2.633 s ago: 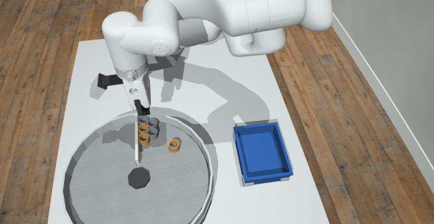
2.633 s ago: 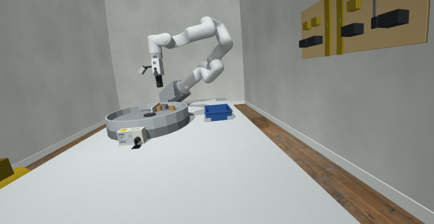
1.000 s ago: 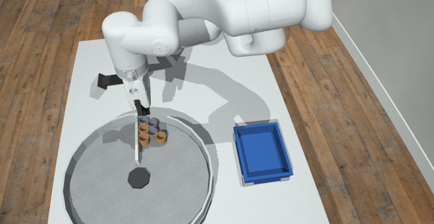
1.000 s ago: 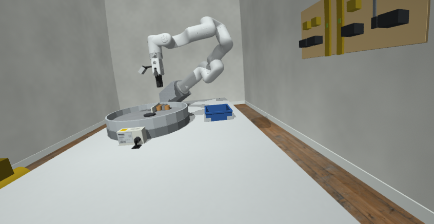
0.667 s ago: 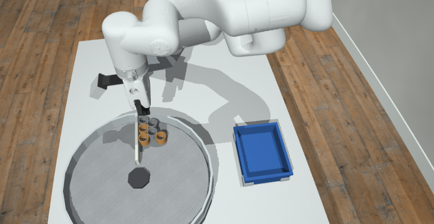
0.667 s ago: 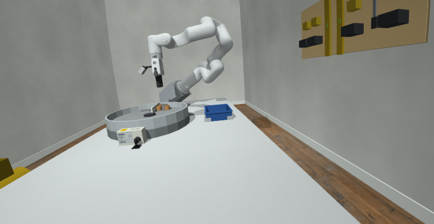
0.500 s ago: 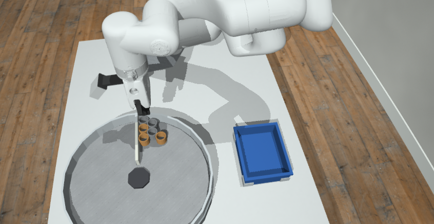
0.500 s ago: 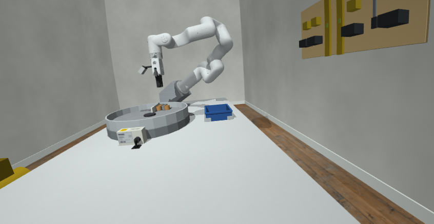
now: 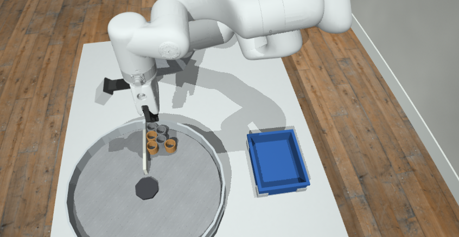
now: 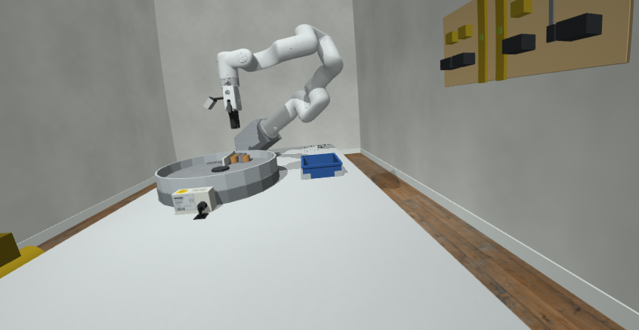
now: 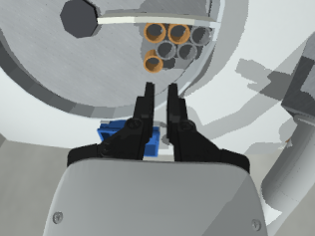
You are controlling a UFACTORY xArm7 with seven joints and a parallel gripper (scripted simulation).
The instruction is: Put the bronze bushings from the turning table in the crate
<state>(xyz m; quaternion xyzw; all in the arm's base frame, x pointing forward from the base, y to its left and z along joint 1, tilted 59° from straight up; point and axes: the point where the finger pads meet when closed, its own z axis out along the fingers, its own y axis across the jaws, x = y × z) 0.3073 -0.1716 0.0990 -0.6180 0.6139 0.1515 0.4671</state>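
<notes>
The blue crate is 35 cm to the left of my hand, 19 cm below it and 2 cm ahead of it. Round my hand: turning table 16 cm below, 14 cm ahead, 1 cm to the right.
</notes>
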